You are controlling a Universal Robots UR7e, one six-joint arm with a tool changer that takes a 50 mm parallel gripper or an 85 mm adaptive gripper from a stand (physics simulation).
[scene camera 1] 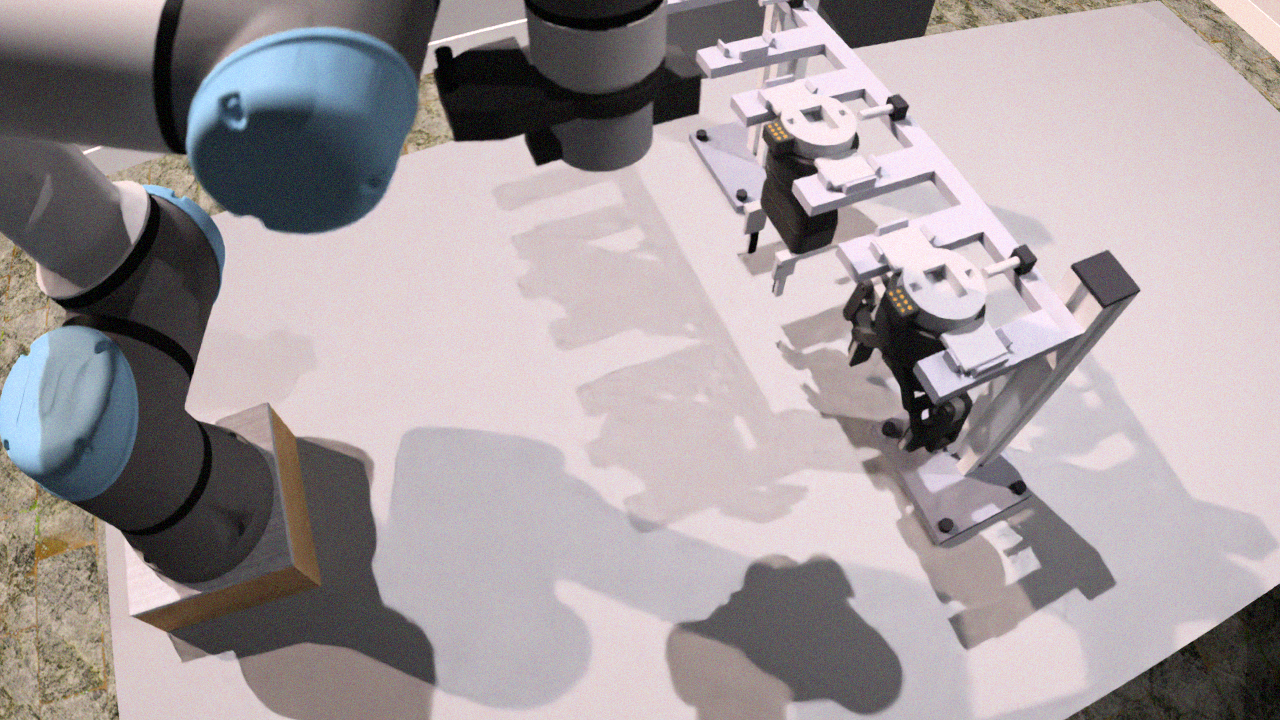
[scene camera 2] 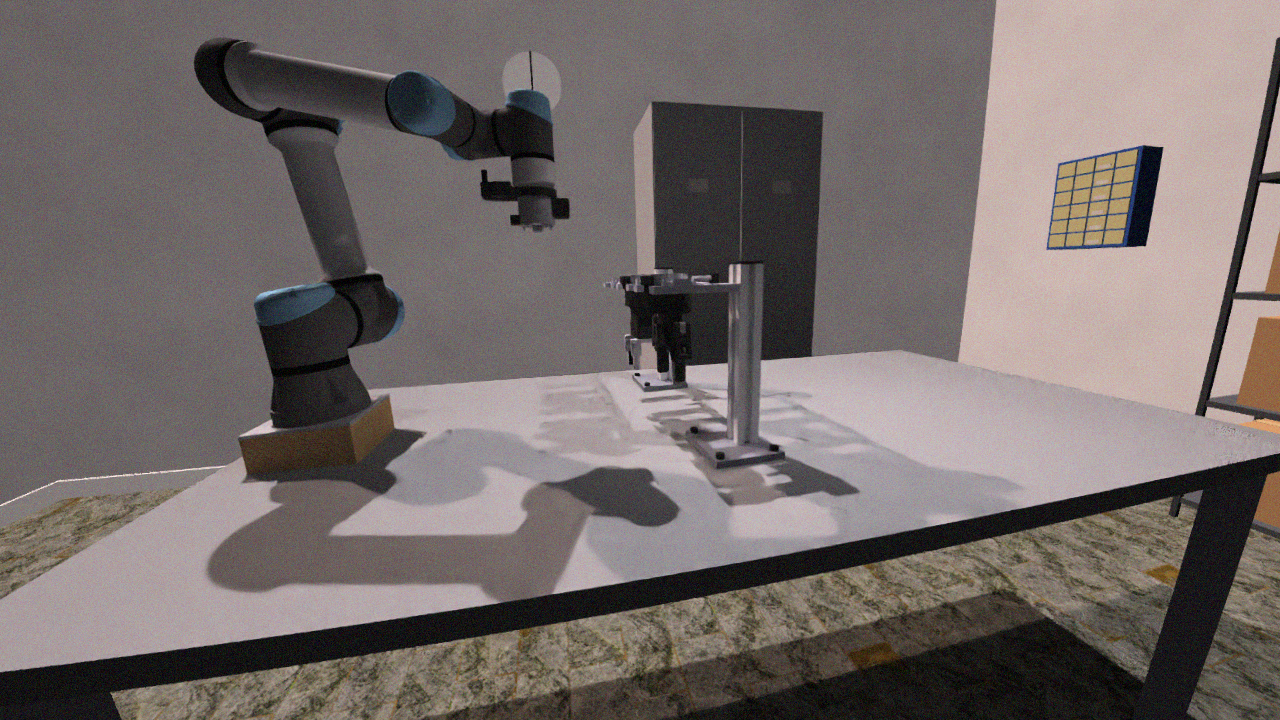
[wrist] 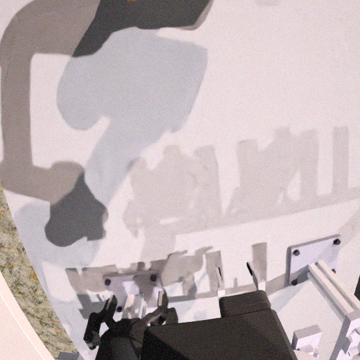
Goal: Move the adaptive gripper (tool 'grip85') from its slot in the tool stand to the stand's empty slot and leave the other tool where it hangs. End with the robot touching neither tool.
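Places are measured from the arm's base along level axes (x ahead, y left, z up), in centimetres.
Pixels of known places: end effector, tool point: (scene camera 2: pixel 537 225); arm's base, origin of the base link: (scene camera 1: pixel 203 505) (scene camera 2: pixel 324 412).
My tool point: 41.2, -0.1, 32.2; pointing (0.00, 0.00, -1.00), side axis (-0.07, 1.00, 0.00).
Ahead of a thing's pixels: the offset from my tool point to its top centre, as dx, dy, dz. "spot": to the spot under its first point. Level surfaces: height alone.
The adaptive gripper (scene camera 1: pixel 904 344) (scene camera 2: pixel 671 335) (wrist: pixel 120 337), black with linked fingers, hangs in the stand's near slot, below a pale round coupling plate. Its fingers are spread. The parallel gripper (scene camera 1: pixel 801 210) (scene camera 2: pixel 637 315) (wrist: pixel 245 303), with a black body and pale fingers, hangs in the middle slot. The stand's far slot holds no tool; its pale side bar {spot: +18.7, +17.7, -11.0} (scene camera 1: pixel 747 58) shows, and the slot is partly cut off in scene camera 1. The arm's tool changer (scene camera 1: pixel 608 138) (scene camera 2: pixel 537 213) carries no gripper. It is raised above and beside the stand, apart from both tools.
The stand's near post {spot: +32.0, -17.6, -22.6} (scene camera 1: pixel 1029 402) (scene camera 2: pixel 744 358) and its base plate {spot: +30.1, -20.1, -38.1} (scene camera 1: pixel 962 501) (scene camera 2: pixel 742 454) are on the table {dz -39.3} (scene camera 1: pixel 501 358) (scene camera 2: pixel 939 420). The far base plate {spot: +24.2, +30.5, -38.1} (scene camera 1: pixel 725 161) (wrist: pixel 312 255) is bolted behind. The arm stands on a wooden block (scene camera 1: pixel 295 546) (scene camera 2: pixel 371 432). A dark cabinet (scene camera 2: pixel 733 197) is behind.
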